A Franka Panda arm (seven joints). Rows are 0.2 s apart.
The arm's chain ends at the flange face. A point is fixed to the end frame.
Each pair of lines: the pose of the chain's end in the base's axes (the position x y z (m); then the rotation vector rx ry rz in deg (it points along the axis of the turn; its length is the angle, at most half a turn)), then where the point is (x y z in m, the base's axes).
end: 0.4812 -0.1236 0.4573 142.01 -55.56 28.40
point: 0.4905 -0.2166 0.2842
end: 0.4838 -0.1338 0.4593 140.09 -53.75 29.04
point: 0.4930 -0.2341 0.2903
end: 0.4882 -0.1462 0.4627 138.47 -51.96 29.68
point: 0.4976 -0.2528 0.2976
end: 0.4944 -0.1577 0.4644 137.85 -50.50 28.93
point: 0.5018 -0.2672 0.3011
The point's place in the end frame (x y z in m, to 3 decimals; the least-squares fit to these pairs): -0.024 0.010 0.195
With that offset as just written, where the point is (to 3 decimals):
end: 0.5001 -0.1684 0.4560 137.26 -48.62 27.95
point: 0.505 -0.281 0.295
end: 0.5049 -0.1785 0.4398 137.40 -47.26 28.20
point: 0.511 -0.292 0.279
